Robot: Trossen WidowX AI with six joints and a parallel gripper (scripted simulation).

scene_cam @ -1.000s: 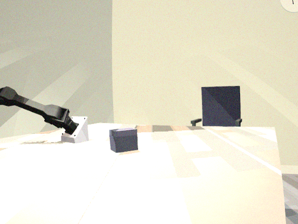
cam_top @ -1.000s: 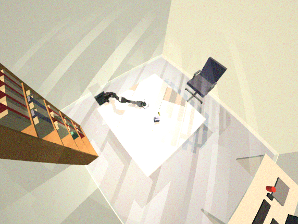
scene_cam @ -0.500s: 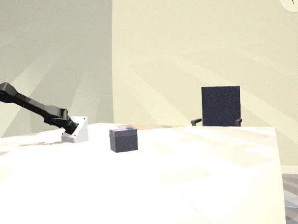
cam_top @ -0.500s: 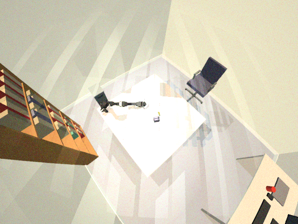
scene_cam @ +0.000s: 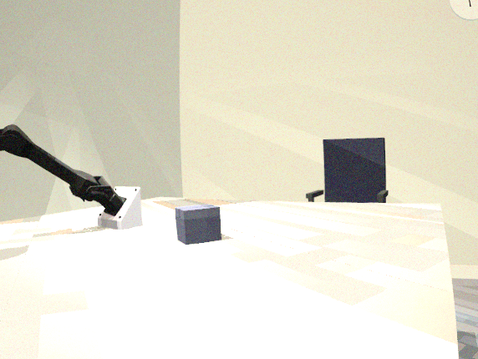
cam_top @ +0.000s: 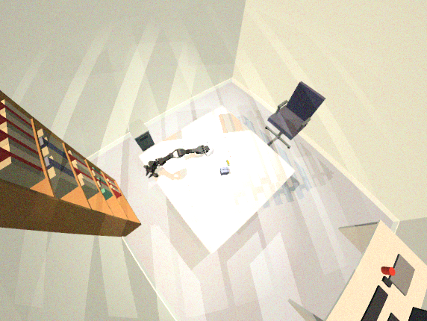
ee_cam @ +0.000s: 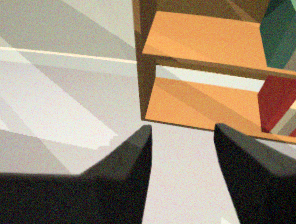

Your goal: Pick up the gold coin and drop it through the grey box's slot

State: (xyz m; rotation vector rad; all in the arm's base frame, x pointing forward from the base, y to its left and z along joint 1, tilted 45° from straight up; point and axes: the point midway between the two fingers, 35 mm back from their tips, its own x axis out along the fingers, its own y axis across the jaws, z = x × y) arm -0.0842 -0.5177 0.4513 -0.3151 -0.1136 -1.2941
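My gripper tip is now 83 cm to the right of the gold coin, 33 cm short of it and 2 cm below it.
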